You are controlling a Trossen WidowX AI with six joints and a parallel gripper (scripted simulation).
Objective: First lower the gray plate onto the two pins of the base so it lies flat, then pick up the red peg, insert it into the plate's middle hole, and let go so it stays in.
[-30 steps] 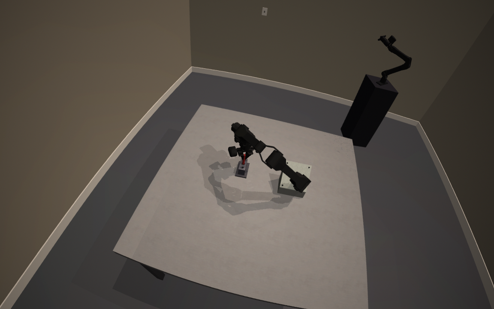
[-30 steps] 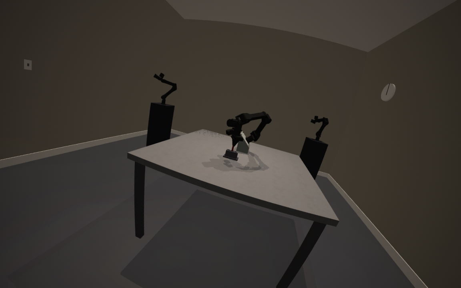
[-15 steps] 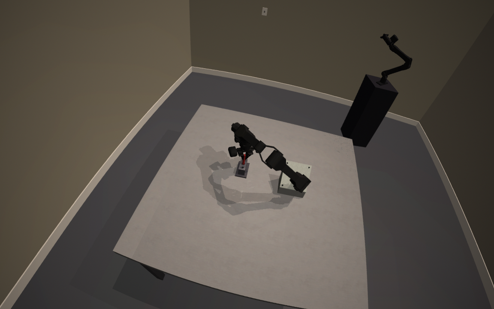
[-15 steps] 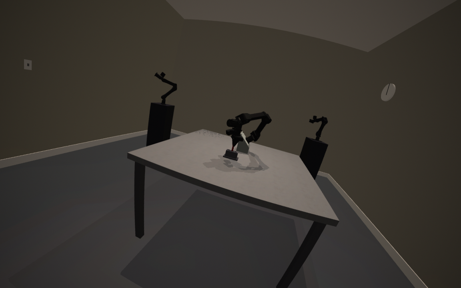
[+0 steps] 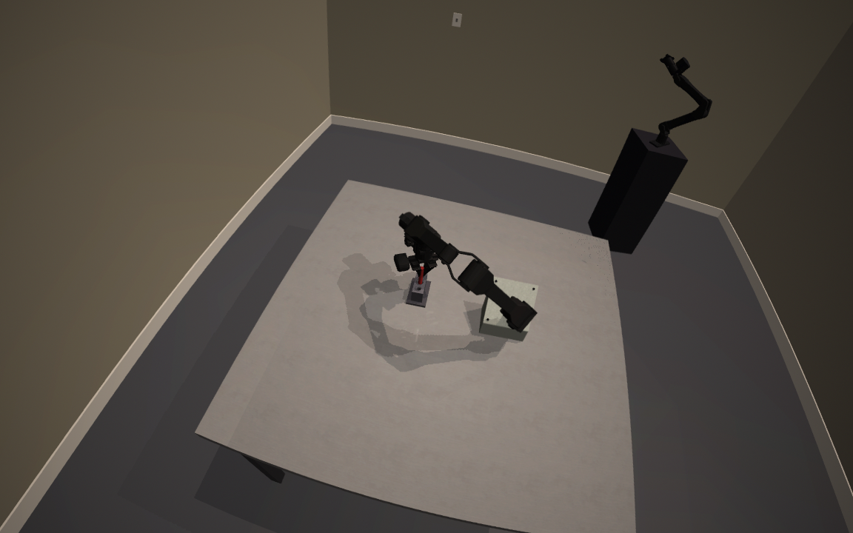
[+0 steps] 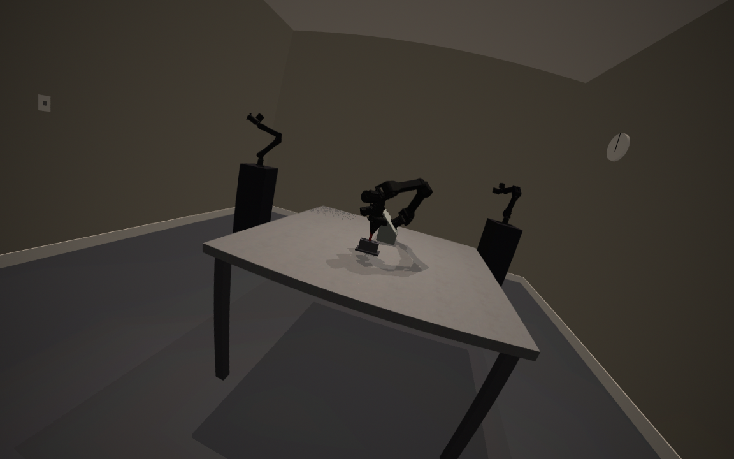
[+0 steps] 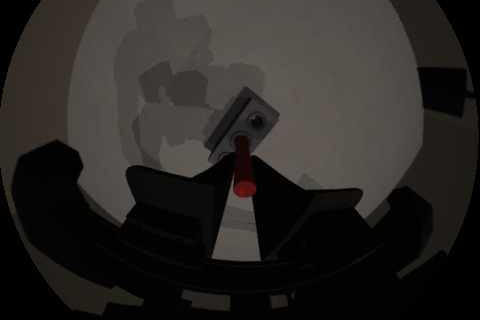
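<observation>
Now: gripper tip right at the red peg. From my gripper tip the other things lie so: dark base: 9 cm below; then gray plate: 5 cm below.
</observation>
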